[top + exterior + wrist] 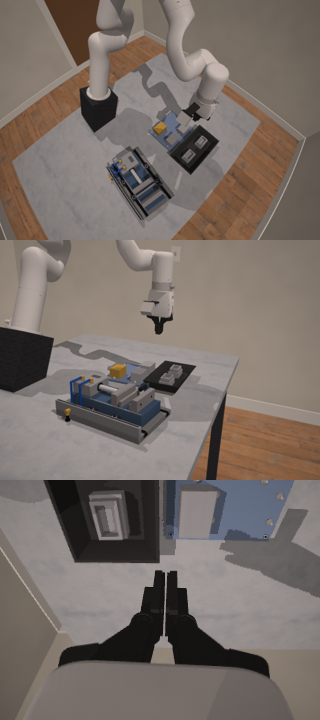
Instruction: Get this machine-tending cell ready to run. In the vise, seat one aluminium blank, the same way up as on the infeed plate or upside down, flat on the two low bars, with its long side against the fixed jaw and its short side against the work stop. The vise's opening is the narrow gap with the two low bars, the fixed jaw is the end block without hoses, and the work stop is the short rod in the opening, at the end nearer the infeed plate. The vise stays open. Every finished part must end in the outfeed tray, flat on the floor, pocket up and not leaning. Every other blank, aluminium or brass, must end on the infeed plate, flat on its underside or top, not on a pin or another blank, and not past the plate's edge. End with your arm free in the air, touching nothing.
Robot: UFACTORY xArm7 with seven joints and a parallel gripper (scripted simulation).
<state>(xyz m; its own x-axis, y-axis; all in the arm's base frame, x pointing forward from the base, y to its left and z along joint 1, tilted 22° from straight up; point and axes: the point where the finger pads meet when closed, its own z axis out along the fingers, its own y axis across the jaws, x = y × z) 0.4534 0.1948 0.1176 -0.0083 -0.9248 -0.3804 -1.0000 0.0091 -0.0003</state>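
My gripper is now 130 mm past the brass blank, 100 mm to the left of it and 170 mm above it. From my hand the other things lie so: grey rail (20 mm behind, 450 mm to the right, 160 mm below); vise bed (360 mm to the right, 160 mm below); piston rod (20 mm behind, 360 mm to the right, 120 mm below).
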